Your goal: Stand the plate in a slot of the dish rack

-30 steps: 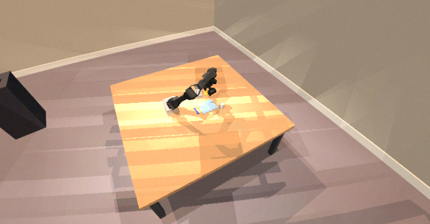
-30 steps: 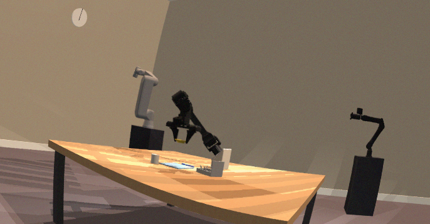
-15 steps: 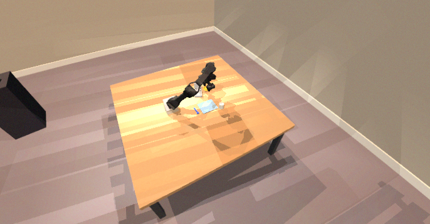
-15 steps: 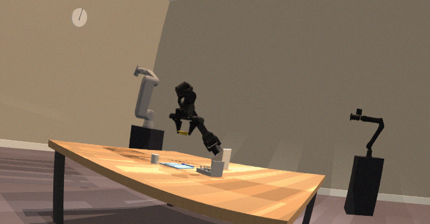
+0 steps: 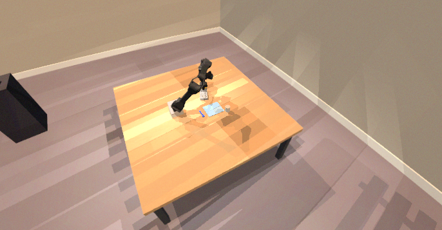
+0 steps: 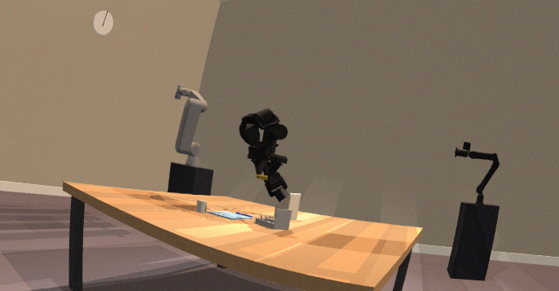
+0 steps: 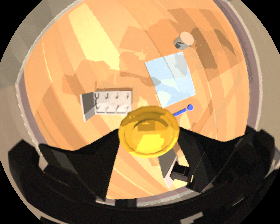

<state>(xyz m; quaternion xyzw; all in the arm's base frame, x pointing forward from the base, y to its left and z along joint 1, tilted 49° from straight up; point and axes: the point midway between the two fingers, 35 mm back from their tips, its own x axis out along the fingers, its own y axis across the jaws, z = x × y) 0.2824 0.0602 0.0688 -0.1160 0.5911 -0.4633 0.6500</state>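
The dish rack is 16 cm below my gripper tip, 8 cm to the left of it and 5 cm ahead of it. From my gripper tip the other things lie so: blue mat 18 cm below, 12 cm to the right, 2 cm ahead; then blue spoon 18 cm below, 12 cm to the right, 10 cm behind; then plate 1 cm above.
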